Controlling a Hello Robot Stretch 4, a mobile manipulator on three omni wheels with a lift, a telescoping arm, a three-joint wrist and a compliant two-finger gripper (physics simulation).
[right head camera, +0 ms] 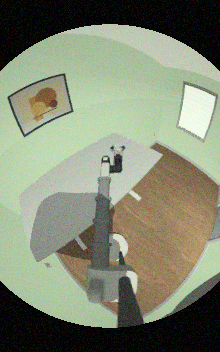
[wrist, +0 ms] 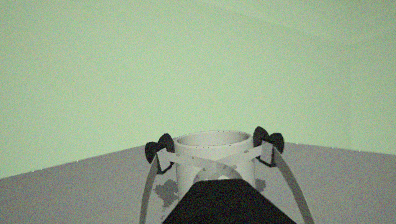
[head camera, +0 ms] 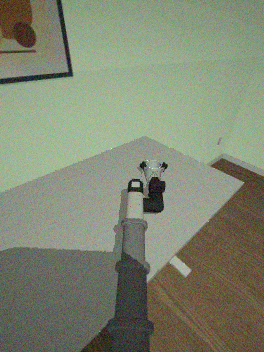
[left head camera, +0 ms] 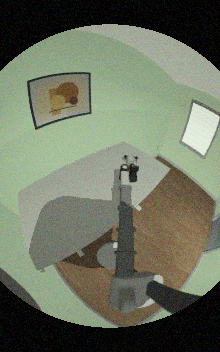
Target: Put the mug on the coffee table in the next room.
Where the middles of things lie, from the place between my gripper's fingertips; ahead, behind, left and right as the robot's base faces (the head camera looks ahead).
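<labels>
With the mug (wrist: 213, 145) as my reference, my hand is 20 mm past the mug, 10 mm to the right of it and 30 mm above it. The framed picture (left head camera: 53, 97) is 630 mm to the left of my hand, 10 mm behind it and 610 mm above it.
</labels>
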